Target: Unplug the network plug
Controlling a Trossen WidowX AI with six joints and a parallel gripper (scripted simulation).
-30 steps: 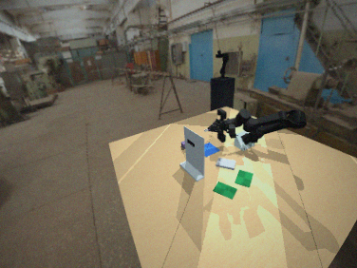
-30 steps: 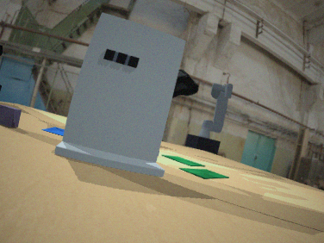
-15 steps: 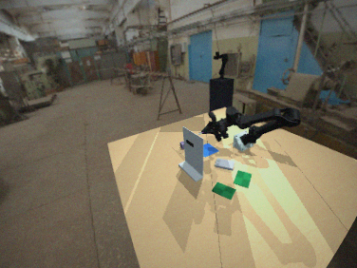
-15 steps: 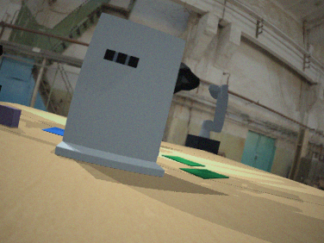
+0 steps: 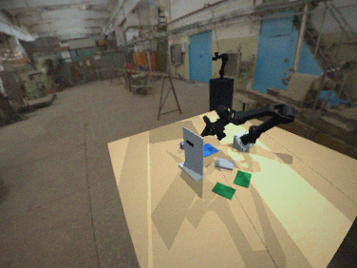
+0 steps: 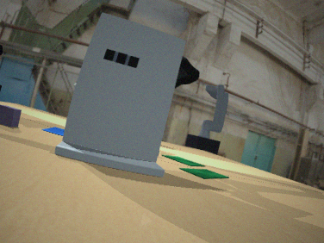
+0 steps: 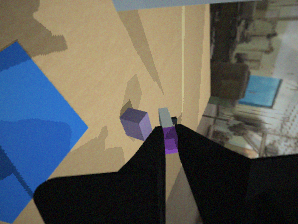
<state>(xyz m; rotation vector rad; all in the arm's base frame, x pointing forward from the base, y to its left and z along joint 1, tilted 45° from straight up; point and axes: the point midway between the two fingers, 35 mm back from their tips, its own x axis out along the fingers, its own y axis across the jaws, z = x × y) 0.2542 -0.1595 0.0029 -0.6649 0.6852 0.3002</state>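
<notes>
My gripper tip is 13 cm above the blue marked square and 5 cm past it. Round my gripper tip: network plug (1 cm ahead); then upright grey panel (15 cm ahead, 9 cm to the left, 2 cm below); then grey piece (18 cm to the left, 12 cm below, 3 cm behind).
</notes>
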